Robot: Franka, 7 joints.
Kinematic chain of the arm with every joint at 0, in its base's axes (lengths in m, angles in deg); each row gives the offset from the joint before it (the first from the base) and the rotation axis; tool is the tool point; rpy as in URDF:
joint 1: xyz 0 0 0.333 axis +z
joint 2: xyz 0 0 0 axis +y
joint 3: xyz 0 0 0.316 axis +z
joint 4: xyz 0.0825 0 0 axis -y
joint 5: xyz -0.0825 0 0.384 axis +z
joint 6: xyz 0 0 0 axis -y
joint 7: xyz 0.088 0 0 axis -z
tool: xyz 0 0 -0.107 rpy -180 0 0
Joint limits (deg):
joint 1: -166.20..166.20
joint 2: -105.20..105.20
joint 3: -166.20..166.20
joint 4: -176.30..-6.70
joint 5: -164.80..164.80
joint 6: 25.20..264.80
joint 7: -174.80..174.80
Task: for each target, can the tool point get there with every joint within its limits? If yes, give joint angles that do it. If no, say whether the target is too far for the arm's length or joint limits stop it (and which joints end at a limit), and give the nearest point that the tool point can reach.
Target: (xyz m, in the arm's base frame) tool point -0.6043 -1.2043 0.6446
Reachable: no: too far | nearest point -0.3749 -0.7471 0.5263 | short by 0.525 m
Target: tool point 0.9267 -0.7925 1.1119
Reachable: no: too far | nearest point 0.5495 -0.4699 0.7948 | short by 0.589 m
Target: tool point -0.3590 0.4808 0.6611
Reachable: yes | joints 50.31 25.80 82.56 -95.24 91.90 99.22 -22.14
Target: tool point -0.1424 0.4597 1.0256
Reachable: yes | joints 66.89 32.91 105.59 -32.86 -32.25 126.55 -81.92
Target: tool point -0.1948 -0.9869 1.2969
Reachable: no: too far | nearest point -0.1200 -0.6077 0.9265 | short by 0.535 m
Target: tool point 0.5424 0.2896 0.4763
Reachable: yes | joints 77.93 70.34 -96.56 -68.11 22.22 55.57 -108.29
